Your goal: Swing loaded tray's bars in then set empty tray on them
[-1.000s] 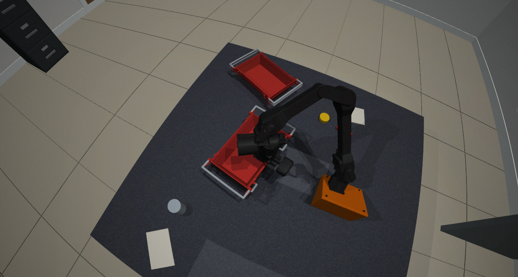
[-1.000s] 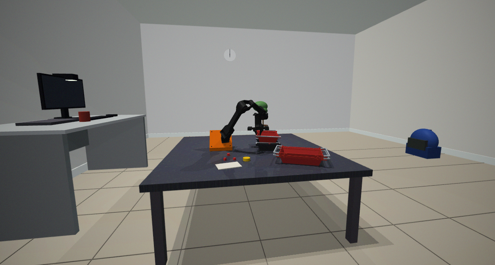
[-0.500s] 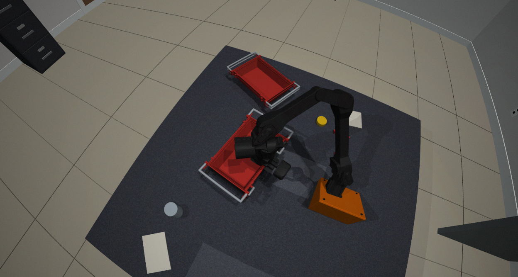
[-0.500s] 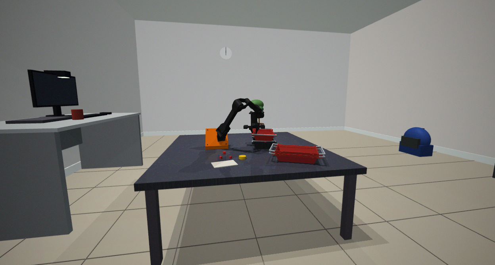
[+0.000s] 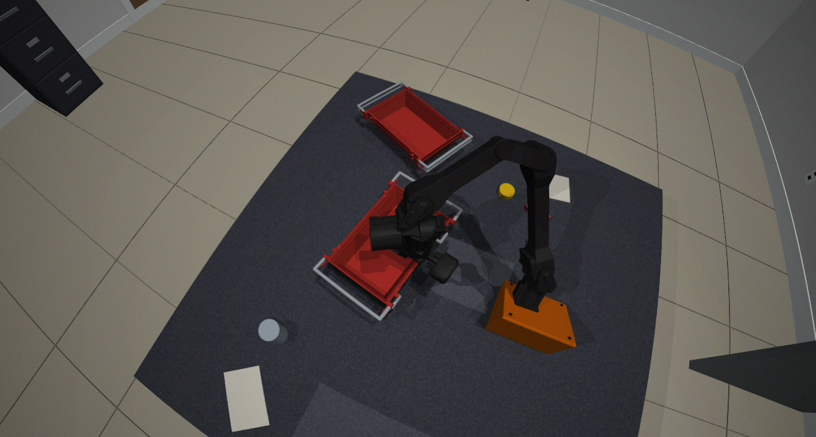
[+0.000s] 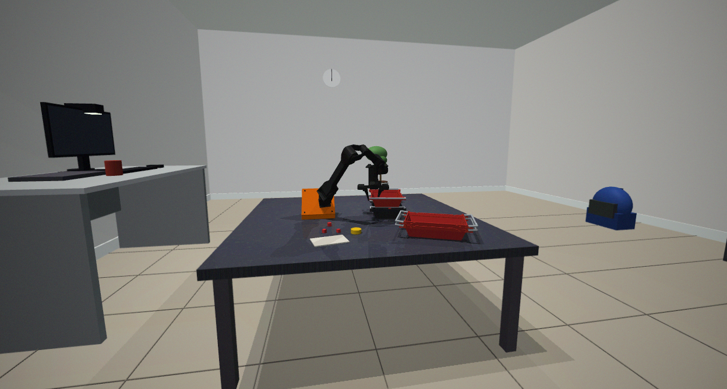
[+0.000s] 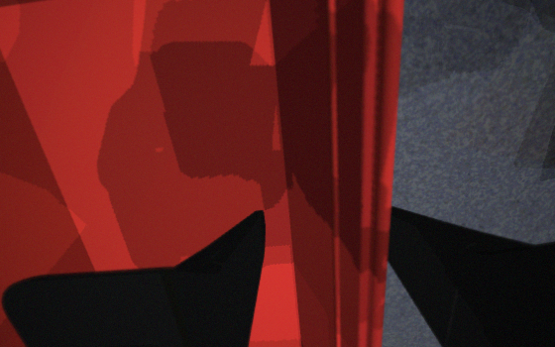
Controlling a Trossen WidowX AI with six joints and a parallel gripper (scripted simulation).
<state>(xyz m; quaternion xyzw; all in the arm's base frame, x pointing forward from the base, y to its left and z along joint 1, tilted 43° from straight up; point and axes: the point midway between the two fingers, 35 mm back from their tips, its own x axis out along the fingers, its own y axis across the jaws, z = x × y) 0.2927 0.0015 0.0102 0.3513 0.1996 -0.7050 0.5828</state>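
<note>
My gripper tip is now 70 mm short of the red tray, 20 mm to the left of it and 30 mm below it. Round my gripper tip: yellow disc 180 mm behind, 340 mm to the right, 70 mm below; then grey cylinder 270 mm ahead, 300 mm to the left, 40 mm below.
</note>
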